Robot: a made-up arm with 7 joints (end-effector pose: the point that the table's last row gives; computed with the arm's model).
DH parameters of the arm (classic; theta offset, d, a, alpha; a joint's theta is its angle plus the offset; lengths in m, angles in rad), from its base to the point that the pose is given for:
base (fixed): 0 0.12 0 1.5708
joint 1: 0 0 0.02 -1.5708
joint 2: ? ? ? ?
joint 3: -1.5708 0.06 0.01 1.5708
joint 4: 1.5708 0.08 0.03 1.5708
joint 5: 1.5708 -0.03 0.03 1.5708
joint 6: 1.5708 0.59 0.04 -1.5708
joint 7: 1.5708 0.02 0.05 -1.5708
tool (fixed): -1.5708 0.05 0 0
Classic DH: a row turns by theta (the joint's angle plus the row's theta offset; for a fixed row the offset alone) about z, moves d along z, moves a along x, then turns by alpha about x.
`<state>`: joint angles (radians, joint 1 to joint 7).
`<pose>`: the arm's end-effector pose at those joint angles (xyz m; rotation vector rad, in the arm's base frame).
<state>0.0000 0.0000 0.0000 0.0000 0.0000 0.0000 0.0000</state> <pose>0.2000 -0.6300 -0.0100 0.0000 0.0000 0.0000</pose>
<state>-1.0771 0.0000 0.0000 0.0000 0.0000 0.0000 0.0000</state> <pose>-0.0197 -0.6300 -0.1177 0.0000 1.0771 0.0000</pose>
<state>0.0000 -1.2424 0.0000 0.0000 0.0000 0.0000 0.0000</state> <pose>-0.5183 -0.3736 -0.0100 0.0000 0.0000 -1.2424</pose>
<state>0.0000 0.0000 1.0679 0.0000 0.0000 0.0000 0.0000</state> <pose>0.2203 -0.6300 -0.1044 0.0000 -1.0679 0.0000</pose>
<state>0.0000 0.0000 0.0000 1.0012 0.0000 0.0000 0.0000</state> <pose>0.2000 -0.3337 0.4516 -1.0012 0.0000 0.0000</pose>
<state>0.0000 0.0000 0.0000 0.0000 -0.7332 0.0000 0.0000</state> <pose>0.5640 -0.4979 -0.0100 0.0000 0.0000 0.7332</pose>
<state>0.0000 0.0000 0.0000 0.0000 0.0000 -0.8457 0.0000</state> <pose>0.2007 -0.6300 -0.0283 0.0000 0.8457 0.0000</pose>
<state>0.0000 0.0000 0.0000 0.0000 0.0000 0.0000 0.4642</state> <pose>0.2000 -0.6577 0.0071 0.4642 0.0000 0.0000</pose>
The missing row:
joint 2: 0 -0.16 0.27 1.5708
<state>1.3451 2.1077 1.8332 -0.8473 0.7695 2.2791 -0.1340</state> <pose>0.5398 0.7385 -0.0221 2.6684 -0.7882 0.5157</pose>
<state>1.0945 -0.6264 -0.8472 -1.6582 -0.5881 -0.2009 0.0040</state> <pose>0.5848 -0.0666 -0.1585 1.8469 -0.9836 0.4350</pose>
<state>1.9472 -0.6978 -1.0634 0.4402 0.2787 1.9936 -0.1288</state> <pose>-0.1725 -0.6354 0.0156 -0.2817 -2.6039 -1.0090</pose>
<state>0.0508 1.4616 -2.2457 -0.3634 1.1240 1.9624 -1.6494</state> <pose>0.4446 0.5364 0.4377 2.2639 1.8208 -0.8273</pose>
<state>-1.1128 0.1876 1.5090 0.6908 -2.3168 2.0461 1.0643</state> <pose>0.4180 0.3097 -0.1896 2.1307 0.3173 2.2846</pose>
